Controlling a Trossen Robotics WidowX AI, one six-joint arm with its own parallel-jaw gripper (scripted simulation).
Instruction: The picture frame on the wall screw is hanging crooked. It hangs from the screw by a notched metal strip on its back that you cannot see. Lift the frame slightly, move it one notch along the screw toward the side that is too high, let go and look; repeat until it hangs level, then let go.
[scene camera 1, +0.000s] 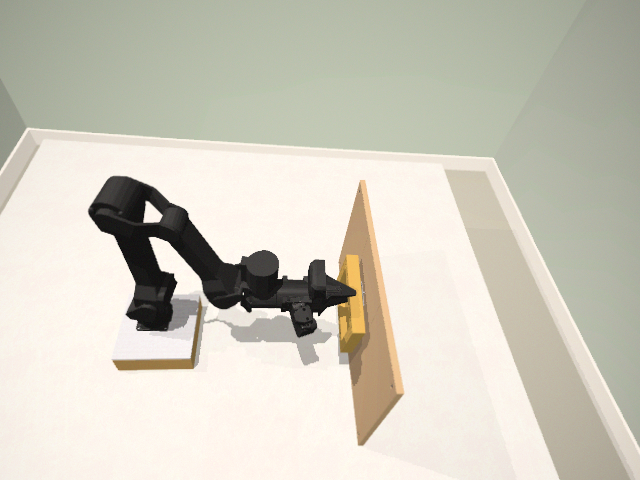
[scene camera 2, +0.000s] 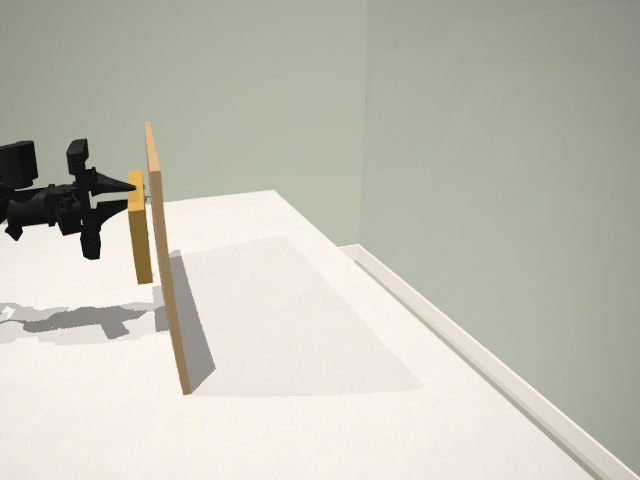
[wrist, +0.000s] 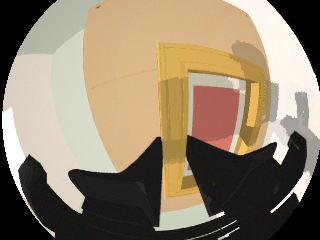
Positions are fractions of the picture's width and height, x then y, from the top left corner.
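My gripper: in the wrist view (0.54, 0.59), in scene camera 1 (0.56, 0.62), in scene camera 2 (0.21, 0.41).
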